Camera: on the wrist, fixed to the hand. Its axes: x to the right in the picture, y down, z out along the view.
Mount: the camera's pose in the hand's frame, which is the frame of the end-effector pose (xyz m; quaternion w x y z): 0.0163 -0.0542 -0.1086 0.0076 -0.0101 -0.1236 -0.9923
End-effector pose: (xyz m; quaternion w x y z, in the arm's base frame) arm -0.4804 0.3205 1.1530 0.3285 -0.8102 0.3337 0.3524
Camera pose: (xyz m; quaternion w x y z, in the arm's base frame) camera -0.3917 0.2625 1.2144 0.3853 -0.2971 -0.8456 -0.2198
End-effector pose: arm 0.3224 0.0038 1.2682 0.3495 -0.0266 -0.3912 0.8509
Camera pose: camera 0.3758 0.1085 1.2338 0.7984 0.4896 -0.0812 -0.3410
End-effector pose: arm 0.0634 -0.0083 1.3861 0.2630 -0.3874 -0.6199 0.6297
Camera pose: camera 0.1346 0.0726 1.4443 0.5463 0.6873 -0.4280 -0.2146
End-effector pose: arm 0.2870 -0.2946 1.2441 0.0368 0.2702 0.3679 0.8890
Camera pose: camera 0.2108 -0.3198 1.1516 0.9306 -0.2535 0.2574 -0.0594
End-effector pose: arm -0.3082 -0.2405 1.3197 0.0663 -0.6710 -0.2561 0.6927
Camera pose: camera -0.2187 -0.1579 1.3326 0.6494 0.3340 -0.6829 0.0198
